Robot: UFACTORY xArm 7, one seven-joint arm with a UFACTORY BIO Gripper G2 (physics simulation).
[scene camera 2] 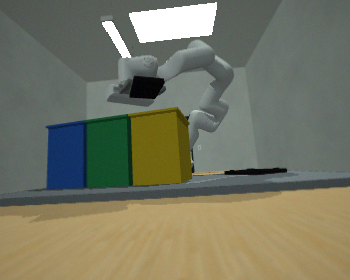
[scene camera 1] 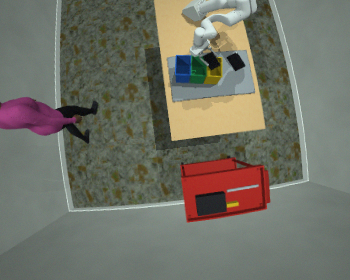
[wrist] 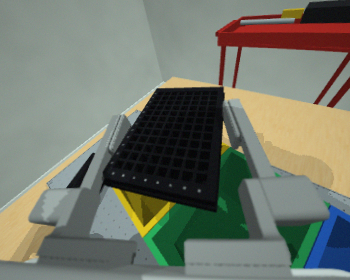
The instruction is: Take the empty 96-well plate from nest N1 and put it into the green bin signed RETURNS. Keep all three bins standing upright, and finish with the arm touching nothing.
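Seen in the pictures: end effector, tool point: (scene camera 2: 145, 88) (scene camera 1: 211, 59) (wrist: 172, 129); arm's base, origin of the base link: (scene camera 1: 202, 8).
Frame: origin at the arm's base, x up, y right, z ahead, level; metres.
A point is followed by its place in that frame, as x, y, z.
The black 96-well plate (scene camera 1: 211, 61) @(0.163, 0.069, 0.664) (scene camera 2: 146, 87) @(0.161, 0.062, 0.680) (wrist: 172, 140) @(0.172, 0.079, 0.642) is between the fingers of my gripper (scene camera 1: 208, 57) @(0.172, 0.071, 0.652) (scene camera 2: 143, 90) @(0.172, 0.071, 0.652) (wrist: 175, 121) @(0.172, 0.071, 0.652), which is shut on it. The plate is tilted and held above the bins, over the yellow and green side. The green bin (scene camera 1: 198, 76) @(0.032, 0.163, 0.718) (scene camera 2: 107, 152) @(-0.026, 0.163, 0.722) (wrist: 225, 242) stands upright between the blue bin (scene camera 1: 183, 76) @(0.028, 0.288, 0.700) (scene camera 2: 66, 157) @(-0.029, 0.289, 0.700) (wrist: 337, 235) @(0.029, 0.259, 0.703) and the yellow bin (scene camera 1: 214, 78) @(0.020, 0.027, 0.747) (scene camera 2: 155, 150) @(-0.032, 0.034, 0.746) (wrist: 142, 205) @(-0.039, -0.009, 0.583). Bin signs cannot be read. A black nest (scene camera 1: 236, 61) @(-0.101, -0.259, 0.547) (scene camera 2: 255, 171) @(-0.102, -0.233, 0.639) lies on the deck beyond the yellow bin.
The bins and nest are on a grey deck (scene camera 1: 210, 94) @(-0.113, 0.051, 0.845) (scene camera 2: 225, 189) @(-0.118, -0.099, 0.871) on the wooden table (scene camera 1: 215, 120) @(-0.126, 0.040, 1.091) (scene camera 2: 200, 240) @(-0.126, -0.044, 1.060) (wrist: 295, 130) @(-0.126, 0.224, 1.049). A red cart (scene camera 1: 220, 175) (wrist: 290, 37) stands past the table's end. A person in a magenta top (scene camera 1: 35, 116) is on the floor to the left.
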